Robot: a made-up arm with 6 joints.
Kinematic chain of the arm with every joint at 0, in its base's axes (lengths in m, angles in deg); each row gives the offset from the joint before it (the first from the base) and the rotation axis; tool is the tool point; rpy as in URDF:
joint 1: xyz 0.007 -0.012 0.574 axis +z
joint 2: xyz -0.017 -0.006 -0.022 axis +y
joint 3: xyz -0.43 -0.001 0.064 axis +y
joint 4: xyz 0.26 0.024 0.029 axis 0.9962 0 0.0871
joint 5: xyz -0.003 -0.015 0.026 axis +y
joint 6: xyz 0.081 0.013 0.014 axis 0.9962 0 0.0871
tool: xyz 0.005 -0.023 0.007 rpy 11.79 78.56 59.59
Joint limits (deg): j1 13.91..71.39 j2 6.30..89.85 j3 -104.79..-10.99 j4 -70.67..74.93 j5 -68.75..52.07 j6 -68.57..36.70
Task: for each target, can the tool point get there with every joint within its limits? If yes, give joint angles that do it. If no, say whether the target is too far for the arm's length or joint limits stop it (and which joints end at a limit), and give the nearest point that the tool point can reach.
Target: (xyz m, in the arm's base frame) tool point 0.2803 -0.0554 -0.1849
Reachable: no: joint limits stop it (at a limit: joint 1, joint 2, joint 3, joint 4) | nearest point 0.1519 0.0056 0.6440 | short by 0.841 m
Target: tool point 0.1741 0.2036 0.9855
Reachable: yes | joints 52.13 73.67 -66.36 -18.95 28.77 -28.31
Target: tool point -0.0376 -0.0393 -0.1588
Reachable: no: joint limits stop it (at a limit: joint 1, joint 2, joint 3, joint 4) | nearest point 0.0473 0.1097 0.6437 | short by 0.821 m
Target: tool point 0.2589 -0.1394 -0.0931
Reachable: no: joint limits stop it (at a limit: joint 1, joint 2, joint 3, joint 4) | nearest point 0.1524 -0.0035 0.6452 | short by 0.758 m
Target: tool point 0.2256 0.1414 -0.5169
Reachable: no: too far | nearest point 0.1239 0.0700 0.6432 | short by 1.167 m
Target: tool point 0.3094 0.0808 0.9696
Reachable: yes | joints 23.15 81.54 -58.69 16.60 -42.50 16.37
